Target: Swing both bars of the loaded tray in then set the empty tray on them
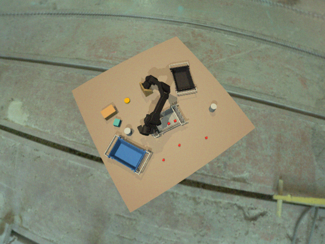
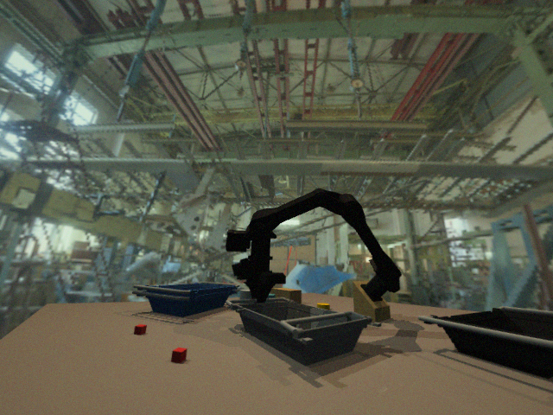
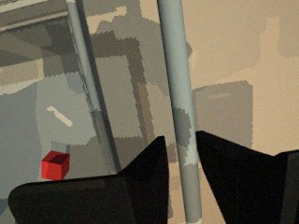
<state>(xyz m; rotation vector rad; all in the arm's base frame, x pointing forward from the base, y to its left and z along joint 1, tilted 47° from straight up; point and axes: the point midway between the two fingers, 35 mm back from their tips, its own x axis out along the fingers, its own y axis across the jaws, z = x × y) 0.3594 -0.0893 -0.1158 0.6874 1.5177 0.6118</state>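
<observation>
Right now the black tray is 28 cm behind my gripper tip and 50 cm to the left of it. Also, from my gripper tip: teal cube 20 cm behind, 23 cm to the right, 2 cm below; orange box 32 cm behind, 25 cm to the right, 1 cm below; yellow disc 35 cm behind, 6 cm to the right, 3 cm below.
</observation>
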